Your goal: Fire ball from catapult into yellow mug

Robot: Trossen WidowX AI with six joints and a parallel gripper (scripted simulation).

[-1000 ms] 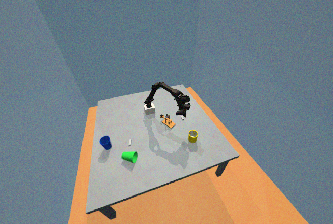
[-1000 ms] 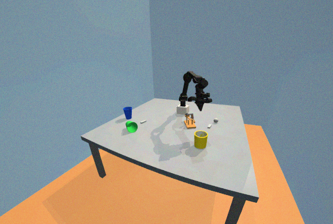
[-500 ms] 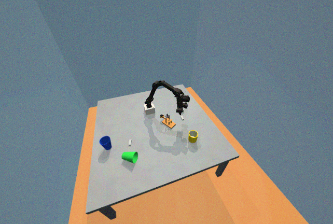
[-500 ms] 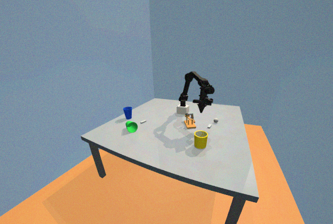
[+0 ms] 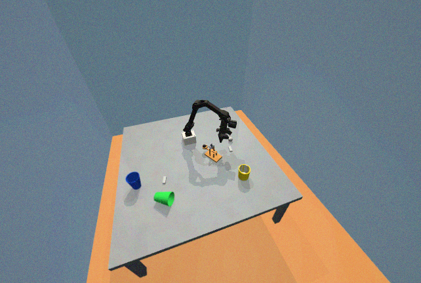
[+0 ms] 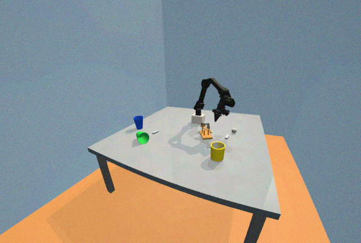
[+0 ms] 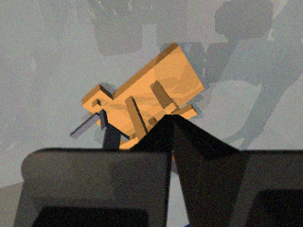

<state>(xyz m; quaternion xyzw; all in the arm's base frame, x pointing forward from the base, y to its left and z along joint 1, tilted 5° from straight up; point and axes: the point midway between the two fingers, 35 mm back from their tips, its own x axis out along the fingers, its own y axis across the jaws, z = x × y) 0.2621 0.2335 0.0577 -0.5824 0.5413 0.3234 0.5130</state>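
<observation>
Right now my gripper tip is 130 mm to the left of the black ball, 80 mm past it and 70 mm above it. Also, from my gripper tip: orange catapult 90 mm to the right, 80 mm below, 30 mm behind; then yellow mug 300 mm ahead, 100 mm below, 70 mm to the left; then pale grey ball 160 mm to the left, 110 mm below, 110 mm behind.
</observation>
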